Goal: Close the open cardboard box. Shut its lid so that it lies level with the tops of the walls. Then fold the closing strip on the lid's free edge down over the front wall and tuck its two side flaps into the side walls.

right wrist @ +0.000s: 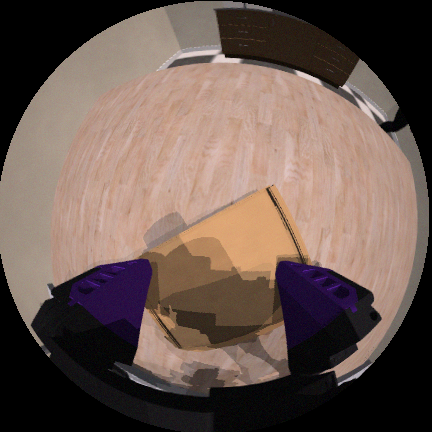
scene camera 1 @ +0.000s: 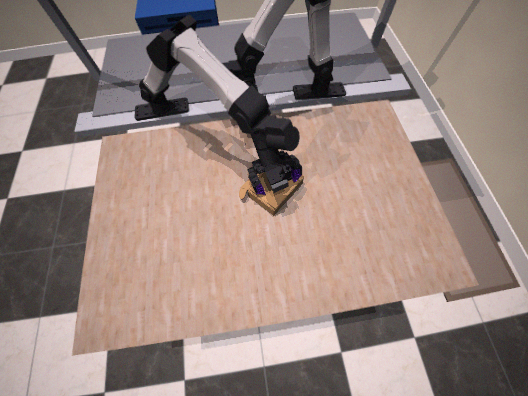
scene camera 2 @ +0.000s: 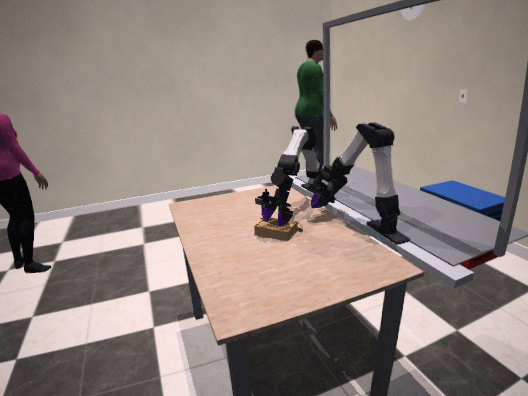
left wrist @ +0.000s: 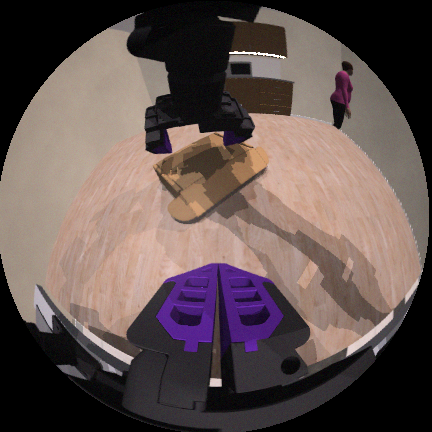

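Where they show: left gripper, fingertip midpoint: [scene camera 2: 311,207] [left wrist: 217,268]; right gripper, fingertip midpoint: [right wrist: 213,269] [scene camera 2: 272,223] [left wrist: 197,145]; left arm's base, origin of the base link: [scene camera 1: 319,91] [scene camera 2: 387,232]; right arm's base, origin of the base link: [scene camera 1: 162,109] [scene camera 2: 314,189].
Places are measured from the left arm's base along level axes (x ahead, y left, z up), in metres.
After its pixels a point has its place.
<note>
The cardboard box [scene camera 1: 274,207] @(y -0.244, x 0.471, z 0.025 m) [scene camera 2: 274,231] @(y -0.178, x 0.419, z 0.017 m) stands on the table, its lid [left wrist: 200,159] @(y -0.228, x 0.376, z 0.024 m) [right wrist: 237,225] @(y -0.228, x 0.444, z 0.025 m) lying down about level with the walls. The closing strip [left wrist: 220,186] @(y -0.260, x 0.323, z 0.011 m) sticks out from the lid's free edge toward the arms. Its rounded side flaps show at the ends: one flap [left wrist: 184,211] @(y -0.213, x 0.287, z 0.006 m) [scene camera 1: 243,191] @(y -0.330, x 0.401, z 0.014 m) and the other flap [left wrist: 258,156] @(y -0.324, x 0.389, z 0.015 m). My right gripper [scene camera 1: 278,183] @(y -0.220, x 0.411, z 0.032 m) [scene camera 2: 275,220] @(y -0.220, x 0.411, z 0.032 m) [left wrist: 197,145] @(y -0.220, x 0.411, z 0.032 m) [right wrist: 213,269] @(y -0.220, x 0.411, z 0.032 m) is open, its fingertips over or on the lid. My left gripper [scene camera 2: 315,202] @(y -0.265, x 0.206, z 0.052 m) [left wrist: 217,268] @(y -0.265, x 0.206, z 0.052 m) is shut and empty, apart from the strip; the right arm hides it in scene camera 1.
The wooden table [scene camera 1: 200,280] @(y -0.475, x 0.646, z -0.015 m) [scene camera 2: 280,285] @(y 0.130, x 0.520, z -0.015 m) lies under both grippers. The right arm reaches across in front of the left arm in scene camera 1. The grey mounting rail [scene camera 1: 365,94] @(y 0.179, x 0.033, z -0.004 m) [scene camera 2: 425,265] @(y 0.244, x 0.031, z -0.012 m) runs along the table edge by the arm bases. Two people stand beyond the table.
</note>
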